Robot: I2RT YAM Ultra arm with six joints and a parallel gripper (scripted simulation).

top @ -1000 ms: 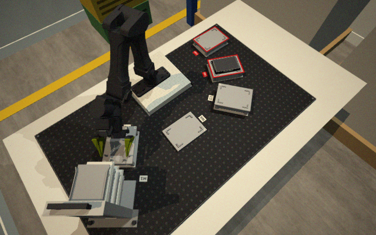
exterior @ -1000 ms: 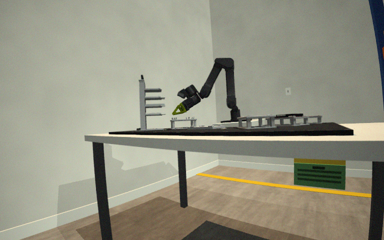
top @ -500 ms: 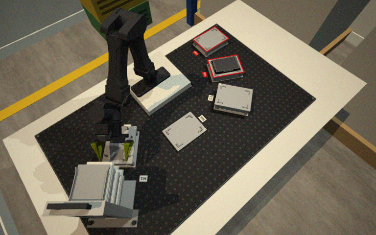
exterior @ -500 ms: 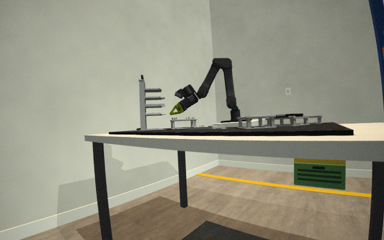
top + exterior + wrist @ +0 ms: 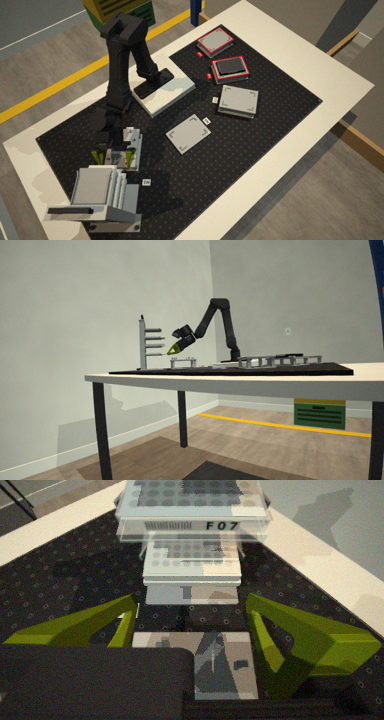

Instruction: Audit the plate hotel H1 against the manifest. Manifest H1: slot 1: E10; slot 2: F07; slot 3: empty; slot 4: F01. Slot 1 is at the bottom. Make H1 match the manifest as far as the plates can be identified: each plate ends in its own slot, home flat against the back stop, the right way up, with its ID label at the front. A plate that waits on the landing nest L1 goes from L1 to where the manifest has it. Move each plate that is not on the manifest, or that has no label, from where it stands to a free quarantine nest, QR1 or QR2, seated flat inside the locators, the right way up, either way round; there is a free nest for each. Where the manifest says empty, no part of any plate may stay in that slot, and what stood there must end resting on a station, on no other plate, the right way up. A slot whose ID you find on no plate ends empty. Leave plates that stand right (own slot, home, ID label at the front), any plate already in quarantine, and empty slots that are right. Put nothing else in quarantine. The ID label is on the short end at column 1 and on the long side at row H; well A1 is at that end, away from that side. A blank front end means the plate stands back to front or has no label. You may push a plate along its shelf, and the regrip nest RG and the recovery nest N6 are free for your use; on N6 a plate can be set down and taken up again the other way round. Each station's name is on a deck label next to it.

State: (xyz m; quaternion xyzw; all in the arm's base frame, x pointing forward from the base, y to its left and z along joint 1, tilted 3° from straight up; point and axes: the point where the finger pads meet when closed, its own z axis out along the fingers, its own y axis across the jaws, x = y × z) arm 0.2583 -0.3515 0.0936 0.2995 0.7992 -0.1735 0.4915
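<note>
The white well plate lies 6 cm ahead of my hand and 6 cm to the right of it. From my hand the other things lie so: regrip nest (7 cm behind, 6 cm to the left, 5 cm below); then H1 deck label (9 cm ahead, 5 cm to the left, 10 cm below); then plate hotel H1 (12 cm ahead, 11 cm to the right, 5 cm above).
</note>
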